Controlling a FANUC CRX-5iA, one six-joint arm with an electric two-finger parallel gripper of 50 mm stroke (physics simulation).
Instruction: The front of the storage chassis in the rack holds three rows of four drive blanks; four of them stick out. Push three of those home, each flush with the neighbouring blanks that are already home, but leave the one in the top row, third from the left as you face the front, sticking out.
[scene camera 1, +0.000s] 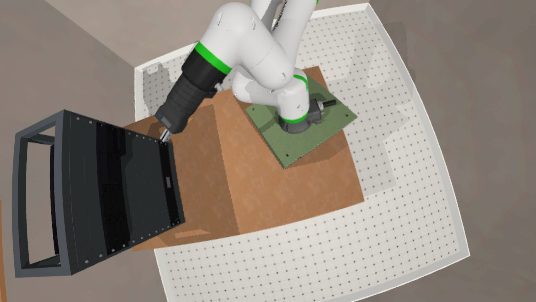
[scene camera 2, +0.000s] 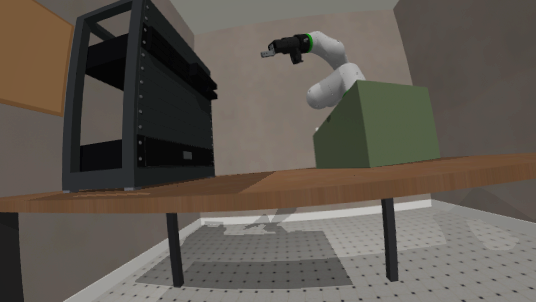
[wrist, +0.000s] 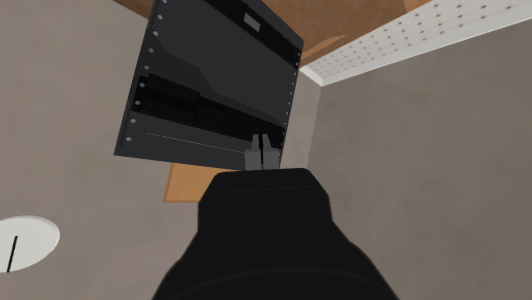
Observation:
In view: the gripper (scene camera 1: 164, 139) and a dark rack (scene camera 2: 167, 136).
The dark rack is seen too in scene camera 1 (scene camera 1: 111, 188) and in the wrist view (wrist: 217, 80). The gripper also shows in the wrist view (wrist: 260, 143).

